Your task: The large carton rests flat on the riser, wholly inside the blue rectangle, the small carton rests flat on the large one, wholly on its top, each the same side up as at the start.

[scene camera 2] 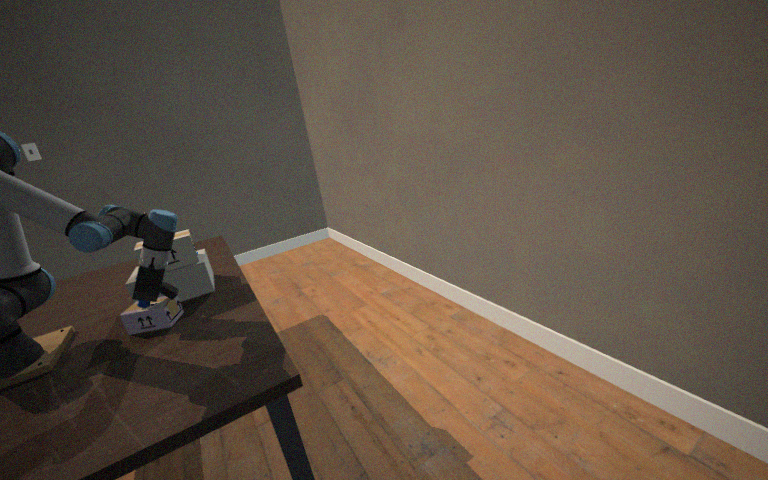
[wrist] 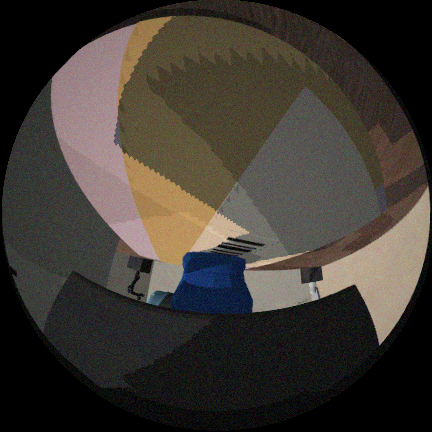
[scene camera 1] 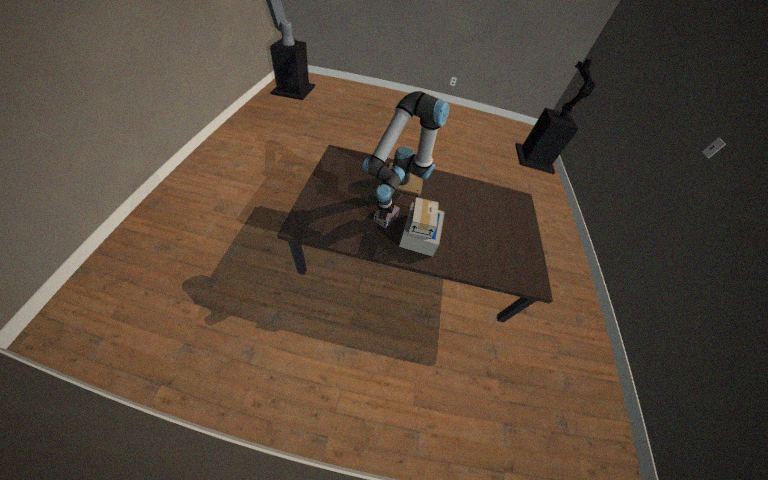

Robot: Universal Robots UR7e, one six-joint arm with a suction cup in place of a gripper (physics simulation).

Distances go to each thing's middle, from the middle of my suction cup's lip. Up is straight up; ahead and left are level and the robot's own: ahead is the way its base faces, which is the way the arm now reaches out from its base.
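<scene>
The small carton (scene camera 2: 163, 313) is 50 mm below my suction cup, 10 mm ahead of it and 10 mm to the left of it. Counting from my suction cup again, I find the riser (scene camera 2: 196, 279) 30 mm below, 70 mm ahead and 230 mm to the left, while the large carton (scene camera 2: 183, 252) is 90 mm above, 90 mm ahead and 210 mm to the left.
</scene>
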